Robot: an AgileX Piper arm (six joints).
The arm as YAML. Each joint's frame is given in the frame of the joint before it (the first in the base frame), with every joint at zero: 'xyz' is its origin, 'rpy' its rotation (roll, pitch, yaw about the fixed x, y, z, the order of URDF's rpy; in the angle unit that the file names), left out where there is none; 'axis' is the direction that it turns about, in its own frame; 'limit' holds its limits. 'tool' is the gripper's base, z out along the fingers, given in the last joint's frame.
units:
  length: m
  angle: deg
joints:
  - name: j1
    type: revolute
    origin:
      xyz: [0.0, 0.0, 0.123]
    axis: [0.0, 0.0, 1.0]
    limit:
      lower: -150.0
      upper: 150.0
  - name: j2
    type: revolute
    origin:
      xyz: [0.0, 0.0, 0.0]
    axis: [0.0, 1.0, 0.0]
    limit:
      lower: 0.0
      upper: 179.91
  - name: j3
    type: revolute
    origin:
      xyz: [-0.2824, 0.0, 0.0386]
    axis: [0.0, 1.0, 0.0]
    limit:
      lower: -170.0
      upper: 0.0
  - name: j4
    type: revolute
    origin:
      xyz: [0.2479, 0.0, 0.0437]
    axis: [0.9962, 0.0, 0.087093]
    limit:
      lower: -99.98
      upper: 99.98
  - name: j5
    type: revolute
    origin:
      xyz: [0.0, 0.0, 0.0]
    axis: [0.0, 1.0, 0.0]
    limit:
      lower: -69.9
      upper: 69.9
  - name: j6
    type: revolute
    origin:
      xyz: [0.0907, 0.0, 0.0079]
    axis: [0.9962, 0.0, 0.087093]
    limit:
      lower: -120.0
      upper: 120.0
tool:
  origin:
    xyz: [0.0, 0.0, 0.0]
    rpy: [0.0, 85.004, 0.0]
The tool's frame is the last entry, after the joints.
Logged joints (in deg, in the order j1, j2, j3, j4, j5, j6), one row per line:
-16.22 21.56 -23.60 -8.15 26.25 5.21
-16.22 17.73 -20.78 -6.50 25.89 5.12
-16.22 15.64 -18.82 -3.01 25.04 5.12
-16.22 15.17 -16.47 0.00 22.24 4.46
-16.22 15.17 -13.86 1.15 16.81 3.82
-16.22 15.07 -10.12 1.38 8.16 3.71
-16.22 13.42 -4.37 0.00 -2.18 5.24
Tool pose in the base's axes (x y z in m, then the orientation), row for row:
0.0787 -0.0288 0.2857 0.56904 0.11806 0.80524 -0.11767
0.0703 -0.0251 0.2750 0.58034 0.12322 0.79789 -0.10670
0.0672 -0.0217 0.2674 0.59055 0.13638 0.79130 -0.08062
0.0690 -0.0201 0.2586 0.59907 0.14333 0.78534 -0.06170
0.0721 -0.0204 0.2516 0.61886 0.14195 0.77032 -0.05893
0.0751 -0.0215 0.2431 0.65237 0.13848 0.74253 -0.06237
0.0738 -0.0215 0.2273 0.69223 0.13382 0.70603 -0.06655
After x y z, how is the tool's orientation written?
As a quaternion, w x y z.
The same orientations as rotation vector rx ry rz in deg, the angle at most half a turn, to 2 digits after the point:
15.88 108.34 -15.83
16.50 106.84 -14.29
18.19 105.51 -10.75
19.05 104.35 -8.20
18.71 101.53 -7.77
18.01 96.56 -8.11
17.13 90.38 -8.52

